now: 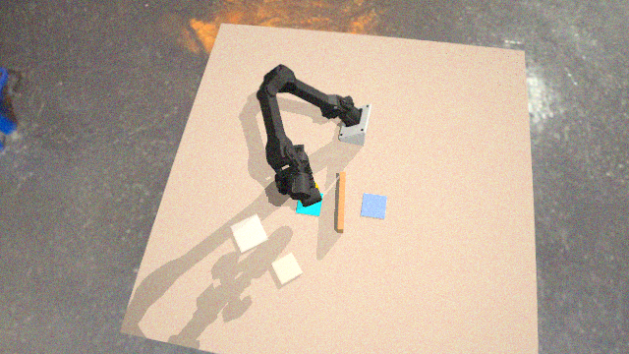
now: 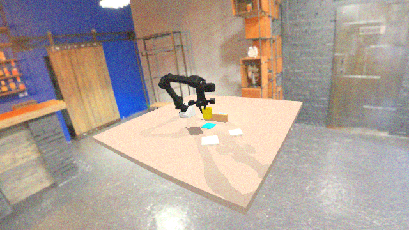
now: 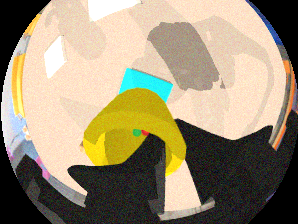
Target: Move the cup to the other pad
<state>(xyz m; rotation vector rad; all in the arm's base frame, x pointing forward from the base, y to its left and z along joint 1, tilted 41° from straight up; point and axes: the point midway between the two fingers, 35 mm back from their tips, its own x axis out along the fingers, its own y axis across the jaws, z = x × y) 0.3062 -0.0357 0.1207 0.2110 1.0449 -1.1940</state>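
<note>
My gripper tip is now 12 cm to the right of the low wooden bar, 8 cm above it and 1 cm short of it. The rest, counted from my gripper tip: yellow cup (2 cm to the left, 2 cm ahead); light blue pad (23 cm to the left, 11 cm below, 1 cm behind).
</note>
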